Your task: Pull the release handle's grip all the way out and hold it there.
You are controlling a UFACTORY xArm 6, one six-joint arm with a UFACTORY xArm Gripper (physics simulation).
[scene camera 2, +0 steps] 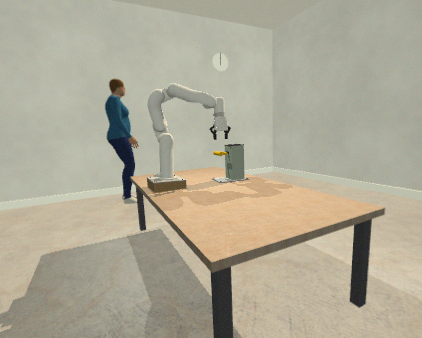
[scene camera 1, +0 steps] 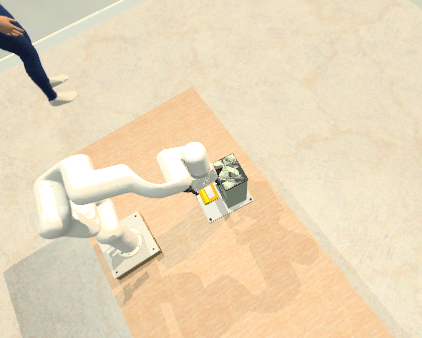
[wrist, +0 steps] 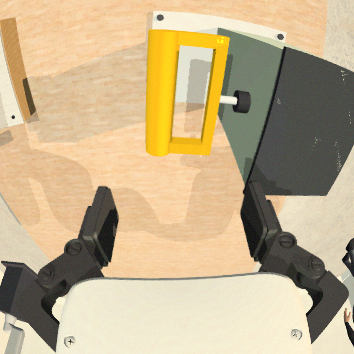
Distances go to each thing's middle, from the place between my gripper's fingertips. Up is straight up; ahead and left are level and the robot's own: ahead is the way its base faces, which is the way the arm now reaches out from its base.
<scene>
Now: the white base plate (scene camera 1: pixel 216 209) 8 cm ahead of my hand, 1 cm to the left of it and 31 cm below it.
</scene>
